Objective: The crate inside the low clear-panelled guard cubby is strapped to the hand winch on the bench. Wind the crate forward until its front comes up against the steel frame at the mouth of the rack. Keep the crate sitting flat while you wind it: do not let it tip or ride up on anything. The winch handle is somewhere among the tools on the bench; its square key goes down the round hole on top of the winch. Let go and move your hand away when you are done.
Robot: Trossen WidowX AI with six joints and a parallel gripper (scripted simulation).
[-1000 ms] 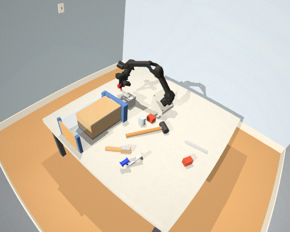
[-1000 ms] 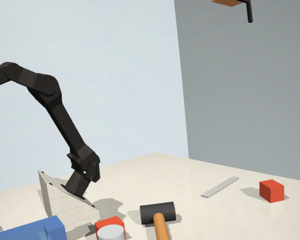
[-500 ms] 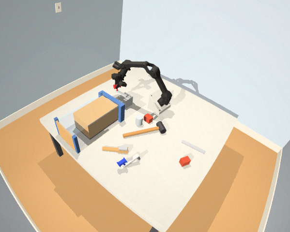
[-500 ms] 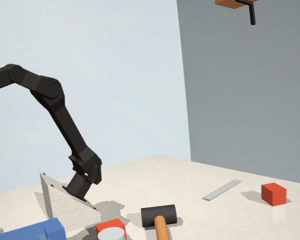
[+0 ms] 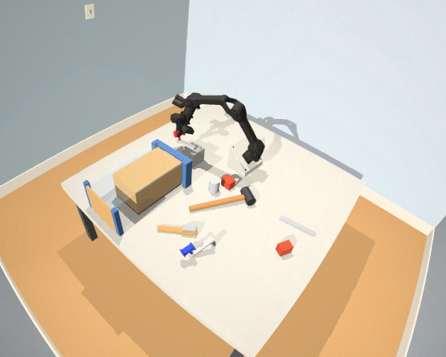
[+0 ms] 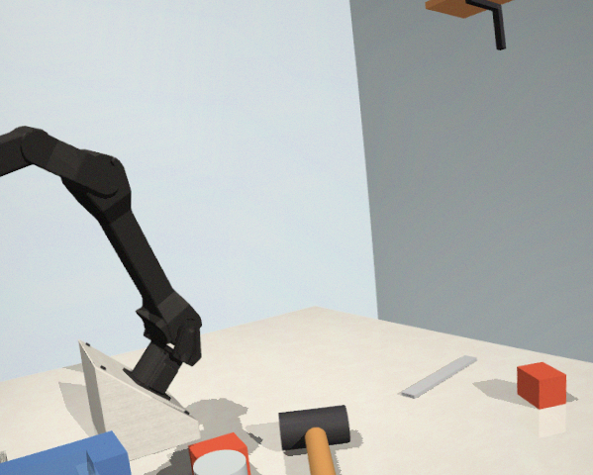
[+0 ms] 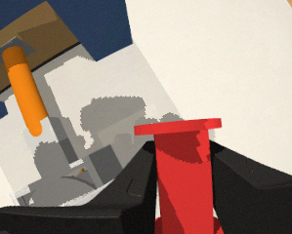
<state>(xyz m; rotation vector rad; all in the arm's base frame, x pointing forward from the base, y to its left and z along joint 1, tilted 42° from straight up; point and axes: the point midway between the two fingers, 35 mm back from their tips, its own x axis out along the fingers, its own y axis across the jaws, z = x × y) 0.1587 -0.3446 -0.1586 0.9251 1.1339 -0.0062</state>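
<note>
My gripper tip is now 40 mm to the right of the grey crank bar, 30 mm above it and 20 mm past it. The rest, counted from my gripper tip: grey winch: 100 mm to the left, 100 mm below, 40 mm behind; blue frame: 140 mm ahead, 100 mm to the left, 20 mm below; red knob: 10 mm to the left, 10 mm behind.
</note>
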